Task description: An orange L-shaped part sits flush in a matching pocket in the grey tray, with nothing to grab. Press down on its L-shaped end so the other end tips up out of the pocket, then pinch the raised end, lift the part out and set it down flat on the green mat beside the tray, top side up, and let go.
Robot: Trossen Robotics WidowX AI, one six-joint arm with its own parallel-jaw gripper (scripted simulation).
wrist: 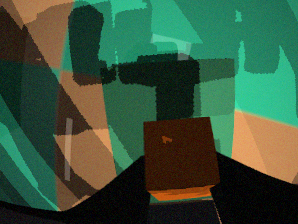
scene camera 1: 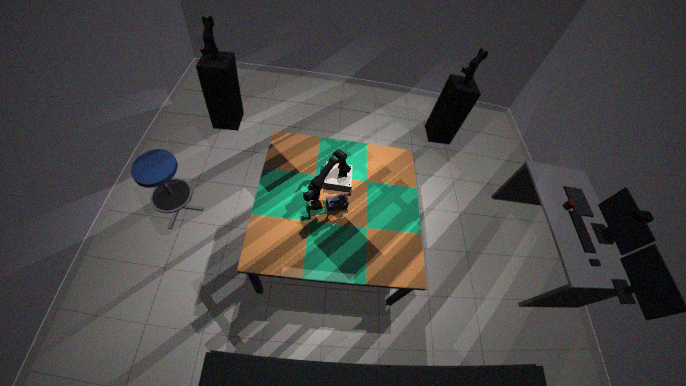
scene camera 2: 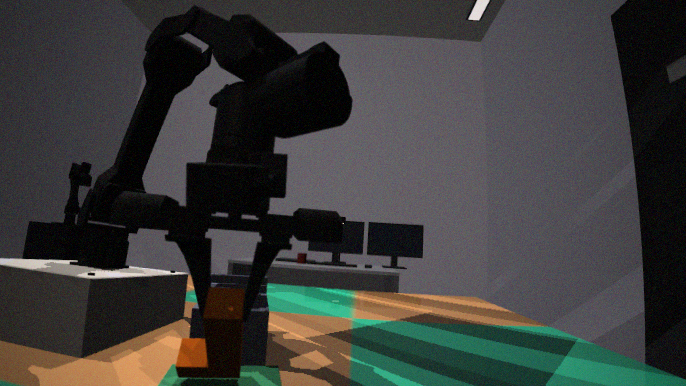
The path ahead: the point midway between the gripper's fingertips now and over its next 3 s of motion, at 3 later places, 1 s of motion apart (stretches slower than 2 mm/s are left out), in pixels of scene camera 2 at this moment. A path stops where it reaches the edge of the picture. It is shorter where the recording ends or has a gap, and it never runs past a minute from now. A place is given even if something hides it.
My gripper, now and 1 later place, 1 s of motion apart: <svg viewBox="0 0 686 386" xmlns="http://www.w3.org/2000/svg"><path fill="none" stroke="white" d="M224 320L237 223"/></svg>
